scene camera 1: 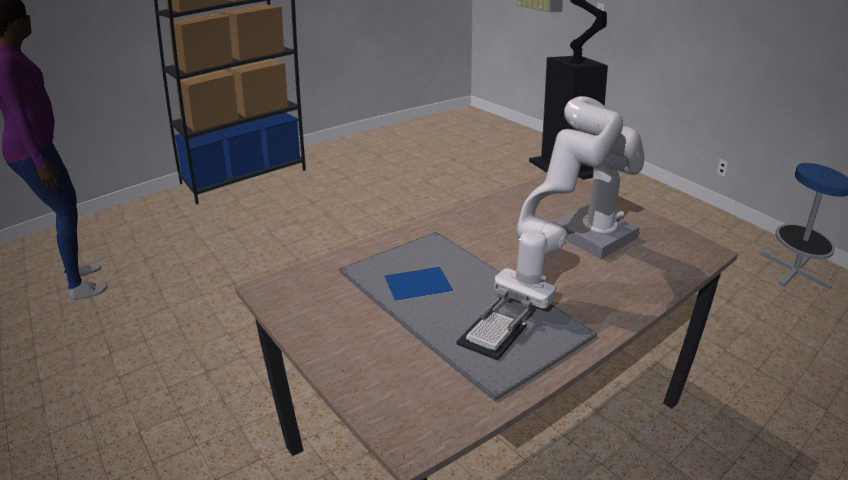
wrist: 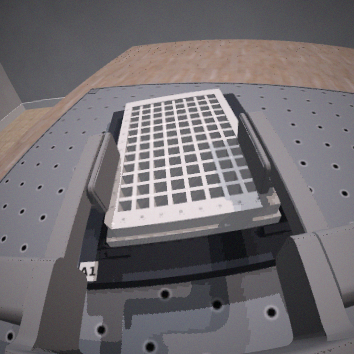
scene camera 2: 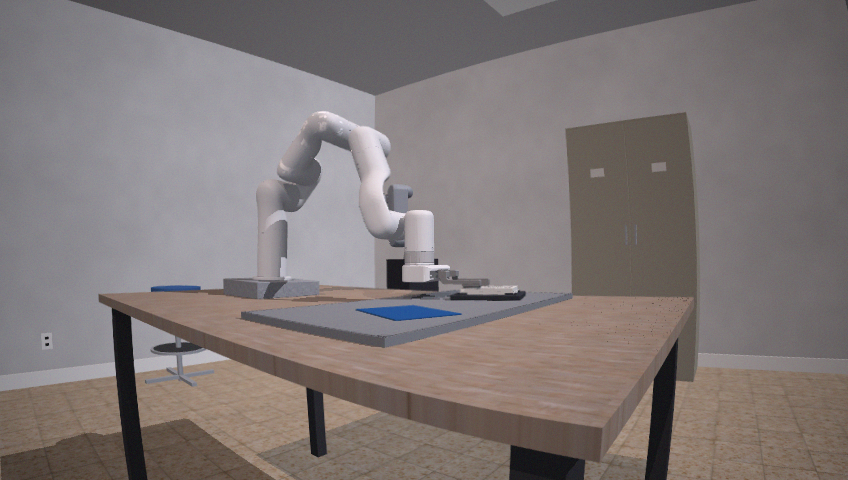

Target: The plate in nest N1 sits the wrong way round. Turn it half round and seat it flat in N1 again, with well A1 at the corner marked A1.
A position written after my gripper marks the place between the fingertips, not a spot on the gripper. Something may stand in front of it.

I see my gripper (scene camera 1: 495, 322), a white well plate (scene camera 1: 490, 333) and a black nest (wrist: 219, 254).
The white well plate is seen too in the wrist view (wrist: 181, 173). My gripper also shows in the wrist view (wrist: 175, 133) and in scene camera 2 (scene camera 2: 485, 283).
